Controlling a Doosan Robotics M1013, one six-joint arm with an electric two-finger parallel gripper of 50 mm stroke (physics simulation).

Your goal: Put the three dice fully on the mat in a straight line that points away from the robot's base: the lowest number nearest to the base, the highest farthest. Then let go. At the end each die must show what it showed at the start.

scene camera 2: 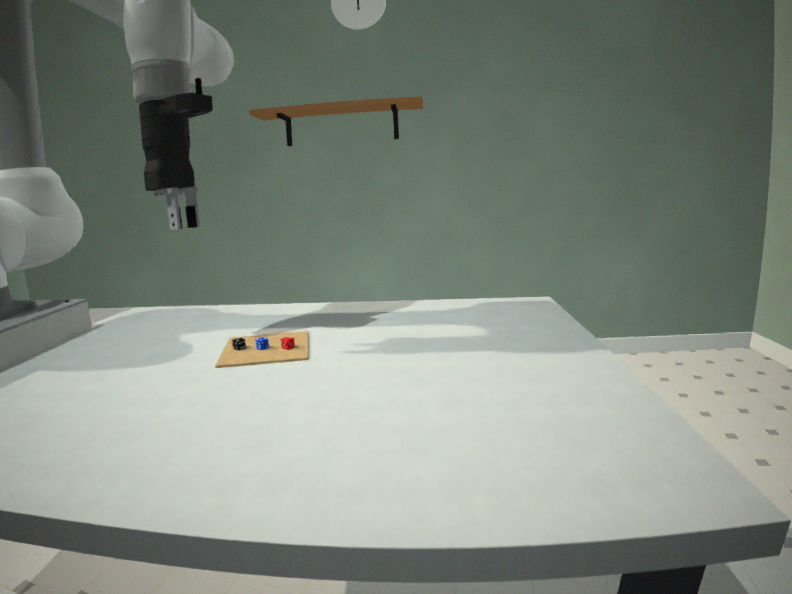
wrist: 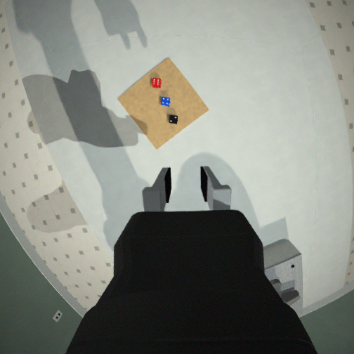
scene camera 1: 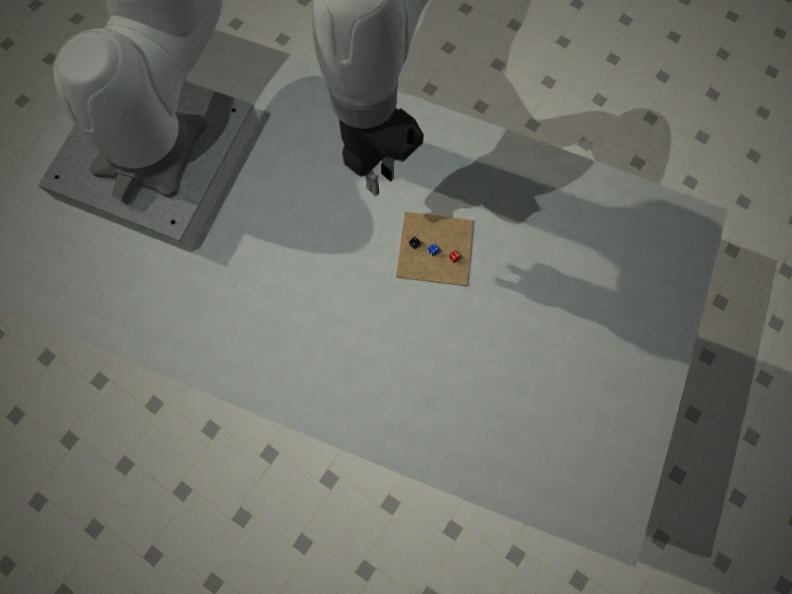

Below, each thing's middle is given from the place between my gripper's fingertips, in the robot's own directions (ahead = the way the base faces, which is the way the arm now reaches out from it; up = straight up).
Scene:
The tan mat (scene camera 1: 449,234) lies 110 mm ahead of my hand, 10 mm to the right of it and 200 mm below it.

